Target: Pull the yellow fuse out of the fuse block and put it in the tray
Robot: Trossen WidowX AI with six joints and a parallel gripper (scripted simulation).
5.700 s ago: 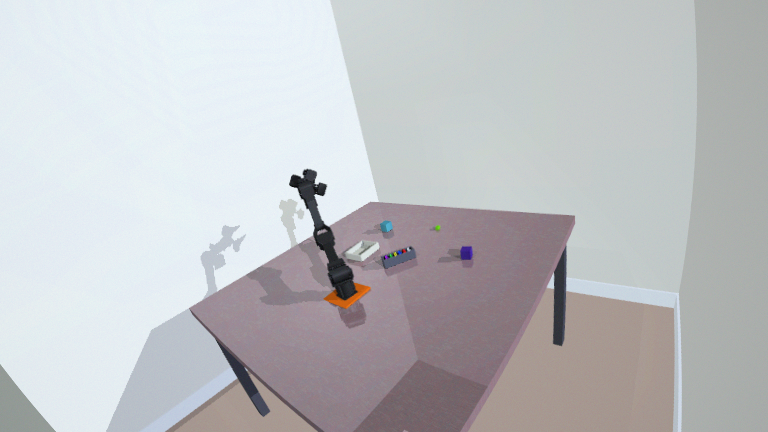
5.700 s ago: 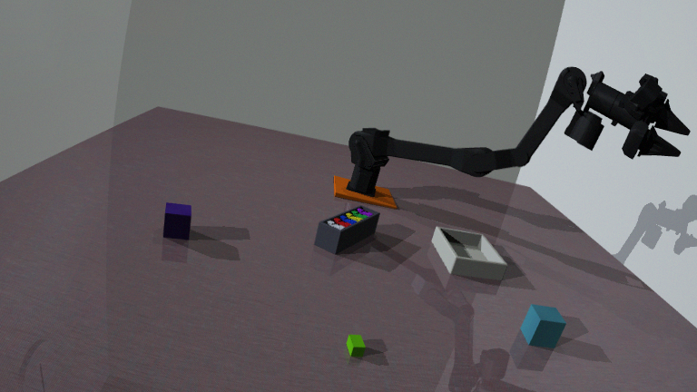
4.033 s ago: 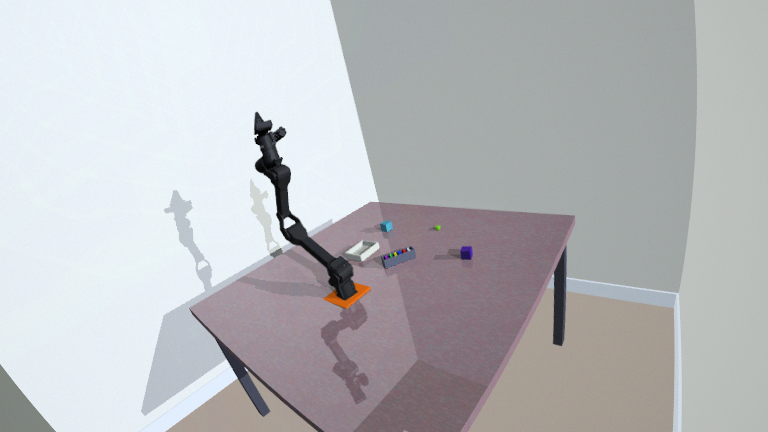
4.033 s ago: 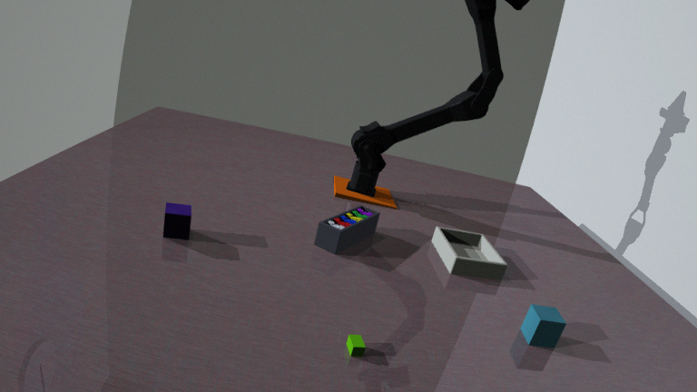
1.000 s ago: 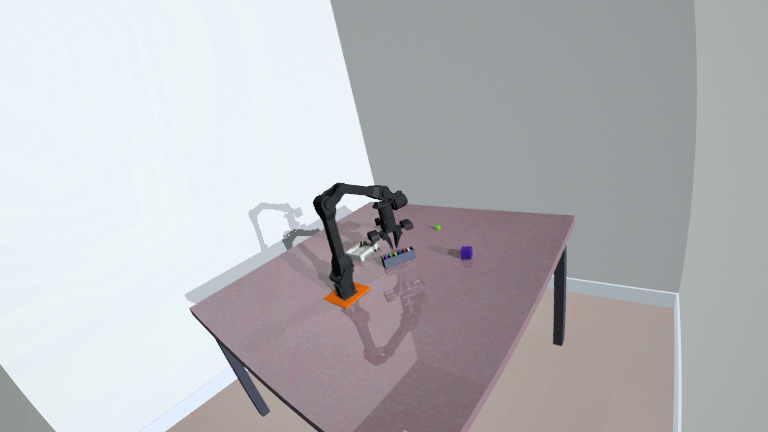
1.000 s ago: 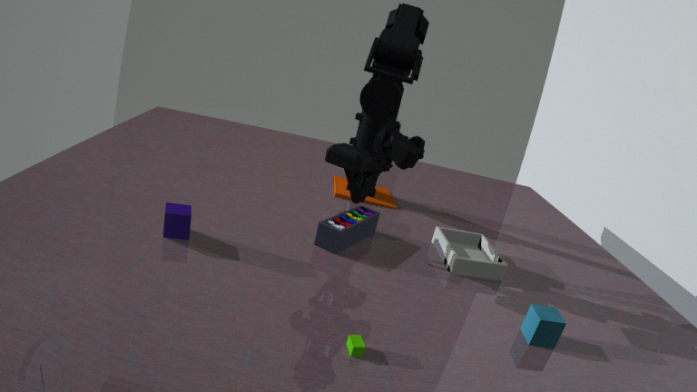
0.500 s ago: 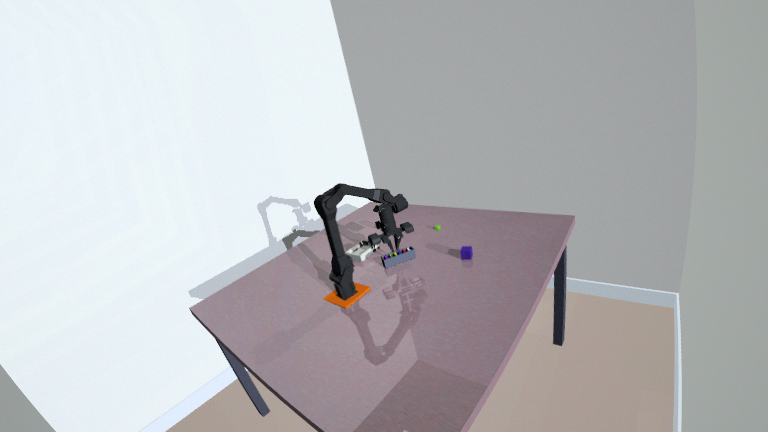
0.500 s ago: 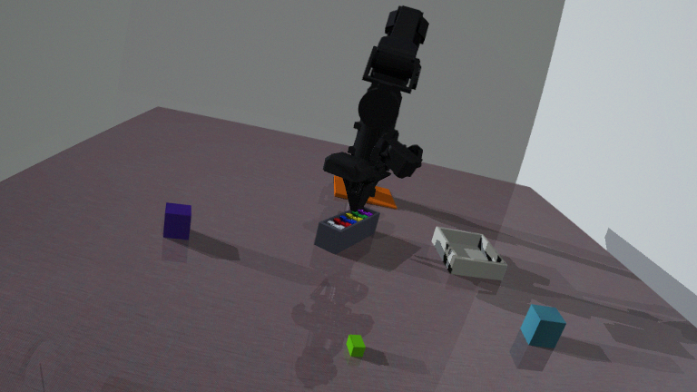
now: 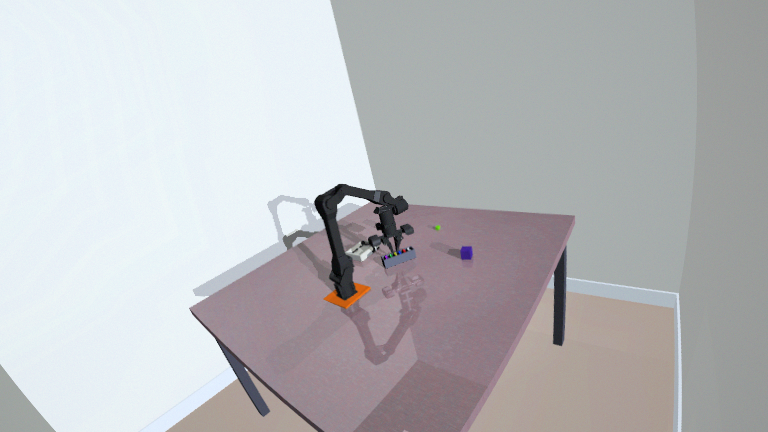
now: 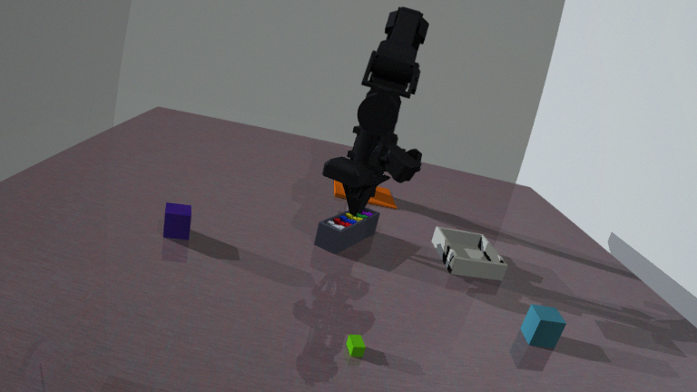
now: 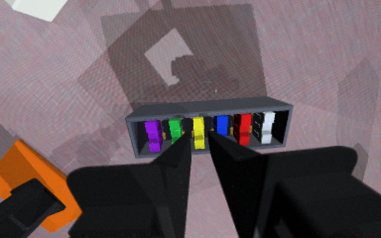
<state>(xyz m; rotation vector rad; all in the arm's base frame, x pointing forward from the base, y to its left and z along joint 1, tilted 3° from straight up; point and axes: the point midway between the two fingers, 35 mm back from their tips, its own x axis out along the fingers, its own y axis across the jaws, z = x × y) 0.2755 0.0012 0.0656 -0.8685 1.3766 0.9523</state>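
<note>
The yellow fuse lies 20 mm below my gripper tip. Also, from my gripper tip: purple fuse 40 mm behind, 20 mm to the left, 20 mm below; then green fuse 20 mm below, 20 mm behind, 10 mm to the left; then blue fuse 20 mm below, 20 mm ahead, 10 mm to the right.
</note>
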